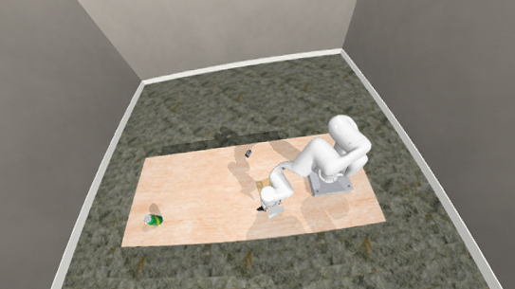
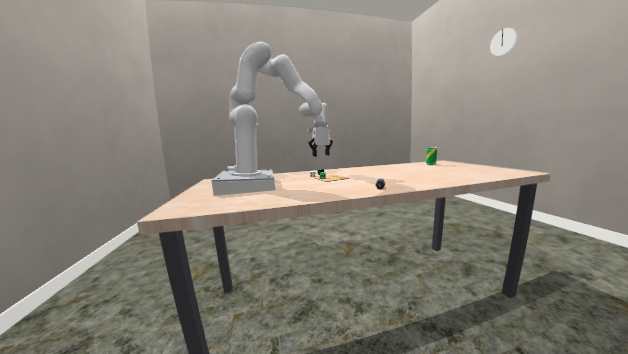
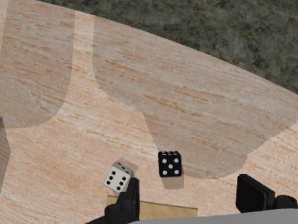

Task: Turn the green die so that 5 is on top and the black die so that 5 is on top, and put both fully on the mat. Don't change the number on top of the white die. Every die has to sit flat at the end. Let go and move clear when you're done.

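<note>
The black die lies 10 mm behind my hand and 110 mm below it. Round my hand: white die 60 mm behind, 60 mm to the right, 110 mm below; green die 10 mm behind, 150 mm to the right, 100 mm below; tan mat 30 mm ahead, 140 mm to the right, 120 mm below.
</note>
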